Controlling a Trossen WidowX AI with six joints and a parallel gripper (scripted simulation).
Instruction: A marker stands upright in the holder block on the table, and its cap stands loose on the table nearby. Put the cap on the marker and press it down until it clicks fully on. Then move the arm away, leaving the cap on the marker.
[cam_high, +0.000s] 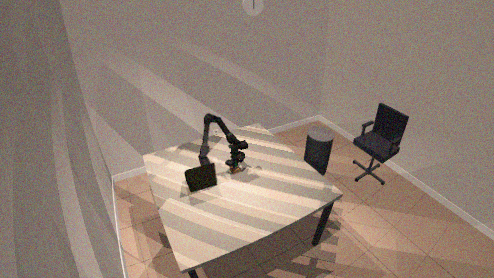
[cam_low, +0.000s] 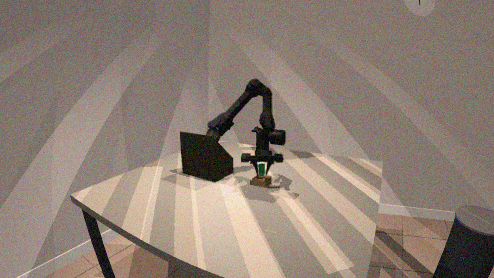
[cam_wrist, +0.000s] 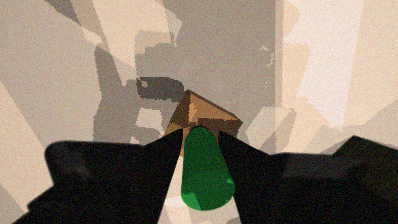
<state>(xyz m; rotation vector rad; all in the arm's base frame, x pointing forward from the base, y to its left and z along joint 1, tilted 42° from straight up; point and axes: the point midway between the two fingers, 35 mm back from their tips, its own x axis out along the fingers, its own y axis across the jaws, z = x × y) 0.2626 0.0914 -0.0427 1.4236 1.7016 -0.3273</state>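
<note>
My gripper tip is now 10 mm to the right of the green cap and 30 mm below it. The rest, counted from my gripper tip: holder block (10 mm to the left, 30 mm below).
</note>
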